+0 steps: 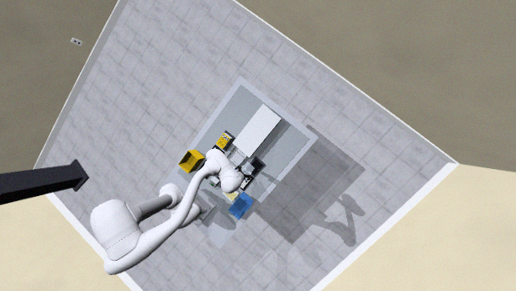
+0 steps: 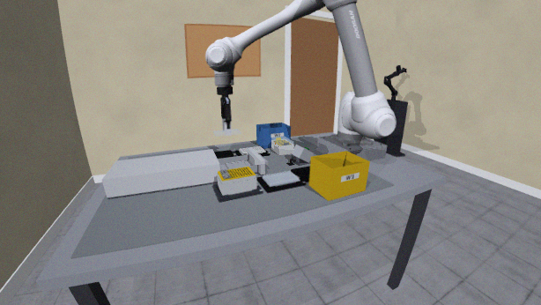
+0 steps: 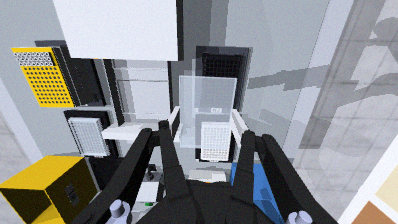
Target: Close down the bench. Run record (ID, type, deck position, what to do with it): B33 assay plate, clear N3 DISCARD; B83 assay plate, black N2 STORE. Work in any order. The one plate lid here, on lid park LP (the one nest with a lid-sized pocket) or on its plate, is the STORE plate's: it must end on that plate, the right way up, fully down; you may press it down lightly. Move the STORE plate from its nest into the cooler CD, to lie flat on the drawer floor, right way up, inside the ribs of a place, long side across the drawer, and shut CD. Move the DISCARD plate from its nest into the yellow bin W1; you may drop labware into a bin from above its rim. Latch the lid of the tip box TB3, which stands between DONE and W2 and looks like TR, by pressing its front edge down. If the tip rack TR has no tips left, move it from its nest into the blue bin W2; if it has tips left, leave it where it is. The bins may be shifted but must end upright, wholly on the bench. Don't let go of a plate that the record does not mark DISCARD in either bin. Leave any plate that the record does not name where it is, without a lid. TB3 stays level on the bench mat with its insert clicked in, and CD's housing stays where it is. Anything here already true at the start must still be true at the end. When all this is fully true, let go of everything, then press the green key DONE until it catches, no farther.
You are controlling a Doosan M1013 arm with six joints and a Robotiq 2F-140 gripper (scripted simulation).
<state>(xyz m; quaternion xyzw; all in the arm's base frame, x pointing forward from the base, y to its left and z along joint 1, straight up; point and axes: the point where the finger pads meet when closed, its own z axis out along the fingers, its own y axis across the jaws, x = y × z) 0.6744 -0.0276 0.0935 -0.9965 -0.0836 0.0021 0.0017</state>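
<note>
Right now my hand is 4 cm short of the black plate, 3 cm to the left of it and 15 cm above it. From my hand the other things lie so: see-through plate lid (2 cm below); cooler CD (13 cm ahead, 18 cm to the left, 13 cm below); drawer (16 cm to the left, 14 cm below).
</note>
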